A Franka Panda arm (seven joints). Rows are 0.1 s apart.
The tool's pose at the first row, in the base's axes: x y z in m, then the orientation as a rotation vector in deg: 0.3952, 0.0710, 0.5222, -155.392, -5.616, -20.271
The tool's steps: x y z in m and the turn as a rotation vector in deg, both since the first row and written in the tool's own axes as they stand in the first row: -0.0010, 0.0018, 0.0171, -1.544, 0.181, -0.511; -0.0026, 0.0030, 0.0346, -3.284, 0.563, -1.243; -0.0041, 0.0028, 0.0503, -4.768, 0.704, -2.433; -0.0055, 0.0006, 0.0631, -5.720, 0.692, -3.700; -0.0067, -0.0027, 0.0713, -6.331, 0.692, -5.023; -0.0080, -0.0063, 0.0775, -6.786, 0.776, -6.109; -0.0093, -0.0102, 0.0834, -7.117, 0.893, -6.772
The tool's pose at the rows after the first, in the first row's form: 0.3984, 0.0762, 0.5061, -156.900, -6.028, -20.886; 0.4011, 0.0820, 0.4897, -158.564, -6.664, -21.877; 0.4032, 0.0884, 0.4754, -160.032, -8.054, -22.645; 0.4046, 0.0955, 0.4646, -160.994, -9.691, -23.149; 0.4049, 0.1018, 0.4582, -161.601, -11.463, -23.636; 0.4047, 0.1076, 0.4538, -162.021, -12.907, -24.146; 0.4043, 0.1135, 0.4497, -162.309, -13.767, -24.559
